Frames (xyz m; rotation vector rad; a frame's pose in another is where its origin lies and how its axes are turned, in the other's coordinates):
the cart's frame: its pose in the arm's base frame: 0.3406 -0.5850 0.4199 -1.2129 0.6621 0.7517
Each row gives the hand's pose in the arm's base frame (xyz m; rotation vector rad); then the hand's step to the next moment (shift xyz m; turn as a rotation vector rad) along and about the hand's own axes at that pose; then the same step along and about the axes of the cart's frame.
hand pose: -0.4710 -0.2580 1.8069 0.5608 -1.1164 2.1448
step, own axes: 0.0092 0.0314 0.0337 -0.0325 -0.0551 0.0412
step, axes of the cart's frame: -0.0267 0.0106 -0.0372 0.0092 -0.0748 -0.0107
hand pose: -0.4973 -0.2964 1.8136 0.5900 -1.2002 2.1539
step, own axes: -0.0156 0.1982 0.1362 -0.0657 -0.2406 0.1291
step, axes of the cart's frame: -0.0490 0.0893 -0.2184 -0.0035 -0.2802 0.0193
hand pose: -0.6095 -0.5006 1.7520 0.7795 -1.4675 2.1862
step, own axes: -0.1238 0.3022 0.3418 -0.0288 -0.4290 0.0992
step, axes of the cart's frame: 0.0815 0.0400 -0.4639 -0.0595 -0.4096 0.1529
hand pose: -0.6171 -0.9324 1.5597 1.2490 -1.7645 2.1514
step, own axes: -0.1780 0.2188 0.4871 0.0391 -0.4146 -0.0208
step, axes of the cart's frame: 0.3122 -0.1161 -0.4538 -0.1426 -0.3228 0.2221
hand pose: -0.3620 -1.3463 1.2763 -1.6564 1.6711 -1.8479
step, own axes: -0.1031 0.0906 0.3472 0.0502 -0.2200 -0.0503
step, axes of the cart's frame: 0.2933 -0.1158 -0.1999 -0.1207 -0.1529 0.1245
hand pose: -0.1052 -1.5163 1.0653 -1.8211 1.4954 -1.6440
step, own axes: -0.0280 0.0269 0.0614 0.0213 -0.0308 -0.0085
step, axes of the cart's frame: 0.0680 -0.0058 -0.0249 -0.0276 -0.0252 0.0087
